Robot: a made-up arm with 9 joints. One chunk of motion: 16 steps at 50 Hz.
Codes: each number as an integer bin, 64 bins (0 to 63) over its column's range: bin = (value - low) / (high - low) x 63, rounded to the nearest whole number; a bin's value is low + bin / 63 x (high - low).
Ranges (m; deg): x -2.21..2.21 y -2.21..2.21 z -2.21..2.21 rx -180..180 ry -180..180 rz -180..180
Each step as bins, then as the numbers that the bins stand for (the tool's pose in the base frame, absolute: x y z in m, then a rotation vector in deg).
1 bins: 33 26 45 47 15 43
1 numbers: 0.1052 -0.3859 0.9471 88.57 -94.29 65.71
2 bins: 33 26 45 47 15 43
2 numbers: 0.1052 -0.3859 0.9471 88.57 -94.29 65.71
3 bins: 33 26 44 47 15 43
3 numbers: 0.1052 -0.3859 0.8770 88.57 -94.29 65.71
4 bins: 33 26 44 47 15 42
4 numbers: 0.1052 -0.3859 0.8770 88.57 -94.29 60.00
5 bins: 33 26 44 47 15 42
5 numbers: 0.1052 -0.3859 0.8770 88.57 -94.29 60.00
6 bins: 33 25 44 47 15 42
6 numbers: 0.1052 -0.4560 0.8770 88.57 -94.29 60.00
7 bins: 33 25 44 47 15 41
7 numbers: 0.1052 -0.4560 0.8770 88.57 -94.29 54.29
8 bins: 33 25 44 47 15 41
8 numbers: 0.1052 -0.4560 0.8770 88.57 -94.29 54.29
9 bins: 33 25 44 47 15 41
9 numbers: 0.1052 -0.4560 0.8770 88.57 -94.29 54.29
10 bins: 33 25 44 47 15 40
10 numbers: 0.1052 -0.4560 0.8770 88.57 -94.29 48.57
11 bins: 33 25 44 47 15 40
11 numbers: 0.1052 -0.4560 0.8770 88.57 -94.29 48.57
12 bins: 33 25 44 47 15 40
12 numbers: 0.1052 -0.4560 0.8770 88.57 -94.29 48.57
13 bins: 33 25 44 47 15 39
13 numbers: 0.1052 -0.4560 0.8770 88.57 -94.29 42.86
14 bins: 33 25 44 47 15 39
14 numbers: 0.1052 -0.4560 0.8770 88.57 -94.29 42.86
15 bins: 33 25 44 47 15 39
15 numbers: 0.1052 -0.4560 0.8770 88.57 -94.29 42.86
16 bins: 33 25 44 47 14 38
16 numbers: 0.1052 -0.4560 0.8770 88.57 -100.00 37.14
